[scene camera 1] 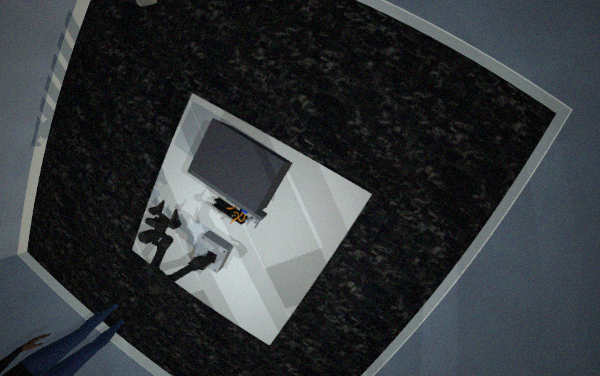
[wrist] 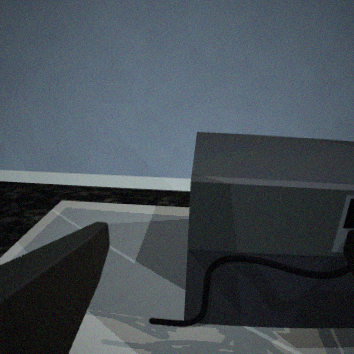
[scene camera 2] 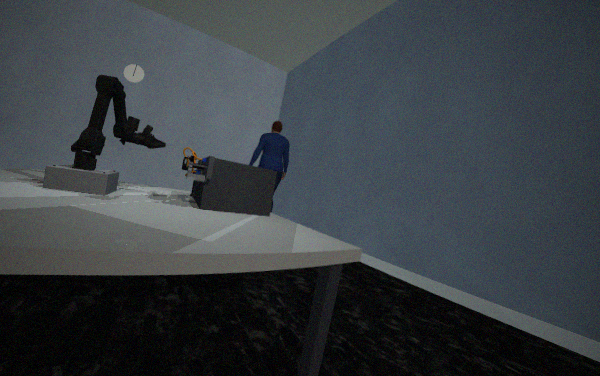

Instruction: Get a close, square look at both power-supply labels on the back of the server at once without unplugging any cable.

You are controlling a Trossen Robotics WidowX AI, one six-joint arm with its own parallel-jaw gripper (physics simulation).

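Where they show: gripper, fingertip midpoint: [scene camera 1: 169, 204] [wrist: 228, 238] [scene camera 2: 165, 145]; arm's base, link origin: [scene camera 1: 211, 256] [scene camera 2: 83, 168].
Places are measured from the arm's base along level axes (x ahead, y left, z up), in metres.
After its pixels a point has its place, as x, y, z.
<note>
The server [scene camera 1: 236, 164] @(0.645, -0.020, 0.135) [scene camera 2: 235, 186] @(0.569, -0.217, 0.033) [wrist: 267, 211] @(0.485, 0.149, 0.103) is a dark grey box on the white table [scene camera 1: 321, 224] @(0.486, -0.550, -0.082) [scene camera 2: 261, 242] @(0.483, -0.630, -0.082). Its back carries orange and black cables [scene camera 1: 235, 214] @(0.395, -0.102, 0.121) [scene camera 2: 191, 158] @(0.387, -0.122, 0.118). My gripper [scene camera 1: 166, 213] @(0.304, 0.243, 0.185) [scene camera 2: 154, 143] @(0.304, 0.243, 0.185) is open and empty. It hangs above the table, off the server's back, to one side of the cables. In the wrist view one dark finger [wrist: 53, 281] @(0.273, 0.293, 0.192) shows at the lower left. The server's rear corner fills the right, with a black cable [wrist: 211, 281] @(0.494, 0.203, -0.003) trailing to the table. A light-edged panel [wrist: 342, 228] @(0.472, 0.056, 0.086) is cut off at the right edge.
The arm's grey base box [scene camera 1: 218, 244] @(0.101, -0.016, -0.007) stands on the table near the server's back. A person in blue [scene camera 2: 273, 153] stands beyond the table behind the server. A dark floor [scene camera 1: 392, 112] surrounds the table, and blue walls [scene camera 2: 392, 149] close the room.
</note>
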